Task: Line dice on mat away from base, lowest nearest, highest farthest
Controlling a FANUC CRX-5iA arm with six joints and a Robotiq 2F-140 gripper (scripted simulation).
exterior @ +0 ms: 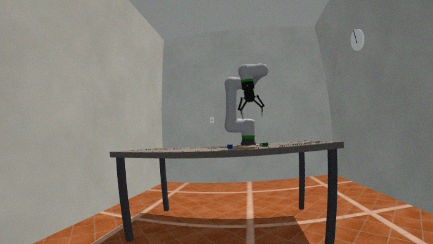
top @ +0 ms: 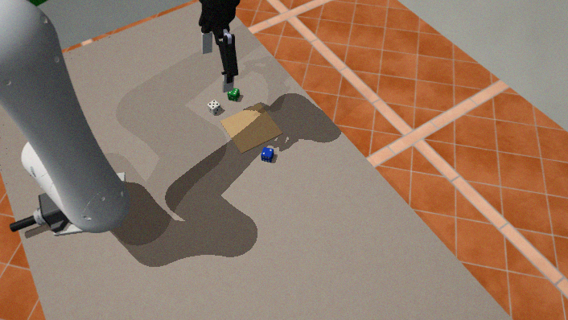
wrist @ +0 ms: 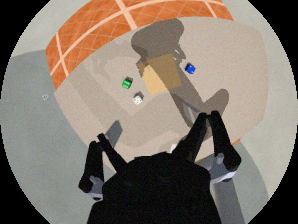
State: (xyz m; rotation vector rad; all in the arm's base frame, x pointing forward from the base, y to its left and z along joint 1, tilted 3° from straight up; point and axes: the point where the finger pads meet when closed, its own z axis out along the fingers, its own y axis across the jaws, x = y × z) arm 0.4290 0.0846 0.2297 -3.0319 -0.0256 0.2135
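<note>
Right now the blue die is 6 cm ahead of my hand, 17 cm to the right of it and 21 cm below it. Round my hand: green die 6 cm ahead, 9 cm to the left, 21 cm below; tan mat 6 cm ahead, 5 cm to the right, 22 cm below; white die 2 cm behind, 6 cm to the left, 21 cm below.
</note>
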